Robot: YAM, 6 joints.
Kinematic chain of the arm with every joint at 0, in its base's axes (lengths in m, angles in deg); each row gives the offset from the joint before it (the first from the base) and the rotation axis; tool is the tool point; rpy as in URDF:
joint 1: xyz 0 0 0.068 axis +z
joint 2: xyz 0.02 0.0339 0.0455 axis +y
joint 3: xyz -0.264 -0.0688 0 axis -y
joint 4: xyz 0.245 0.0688 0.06 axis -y
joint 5: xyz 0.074 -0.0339 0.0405 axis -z
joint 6: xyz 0.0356 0 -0.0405 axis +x
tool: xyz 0 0 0 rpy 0 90 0
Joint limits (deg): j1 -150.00..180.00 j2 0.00..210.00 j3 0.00..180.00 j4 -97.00..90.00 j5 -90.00..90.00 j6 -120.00..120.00
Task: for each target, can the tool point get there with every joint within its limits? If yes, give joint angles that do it. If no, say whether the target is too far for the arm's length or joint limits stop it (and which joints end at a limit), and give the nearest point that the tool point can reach.
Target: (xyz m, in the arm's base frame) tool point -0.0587 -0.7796 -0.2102
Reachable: no: too far | nearest point -0.0447 -0.5943 -0.1312 | short by 0.202 m
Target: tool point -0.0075 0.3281 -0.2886
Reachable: yes | joints 88.60 190.33 95.86 8.46 -25.85 10.33
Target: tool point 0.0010 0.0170 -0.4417
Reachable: no: joint limits stop it (at a limit: joint 2) | nearest point 0.0044 0.0748 -0.3359 | short by 0.121 m
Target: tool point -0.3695 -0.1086 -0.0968
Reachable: no: joint limits stop it (at a limit: joint 1) | nearest point -0.3420 -0.1563 -0.0968 | short by 0.055 m
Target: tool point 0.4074 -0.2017 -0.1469
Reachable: yes | joints -22.57 171.79 95.17 24.48 57.13 -20.65
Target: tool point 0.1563 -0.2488 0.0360
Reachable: yes | joints -54.34 119.45 52.13 -26.13 30.45 81.48
